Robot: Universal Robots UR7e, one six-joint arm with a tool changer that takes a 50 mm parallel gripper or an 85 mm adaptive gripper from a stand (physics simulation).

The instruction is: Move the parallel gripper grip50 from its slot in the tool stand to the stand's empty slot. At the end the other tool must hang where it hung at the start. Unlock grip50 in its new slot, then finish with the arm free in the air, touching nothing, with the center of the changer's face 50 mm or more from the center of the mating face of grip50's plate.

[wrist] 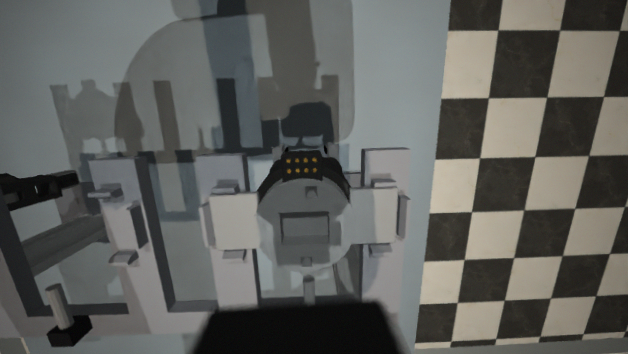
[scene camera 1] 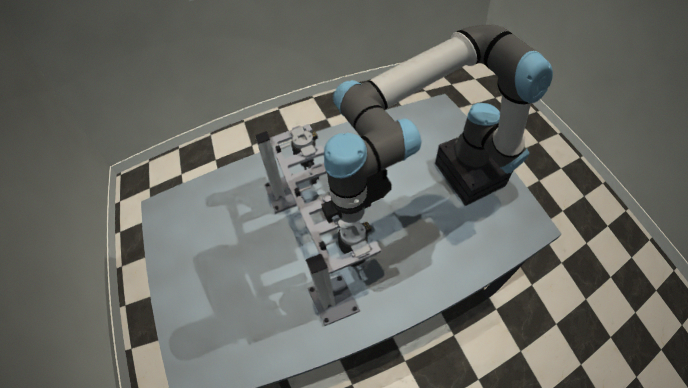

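Observation:
The parallel gripper grip50 hangs by its plate across two prongs at the stand's near end; both side lugs lie on the prongs. Its fingers are hidden below. The changer on the arm's end holds no tool and hangs above grip50's plate, with a visible gap. The other tool hangs in the slot at the stand's far end. The stand's middle slot, partly hidden behind the arm, holds no visible tool; one of its prongs shows in the wrist view. The locking state cannot be seen.
The stand's rail joins two posts. A pin on a black block stands at the rail. The robot base is at the table's far right. The wrist is close beside the rail.

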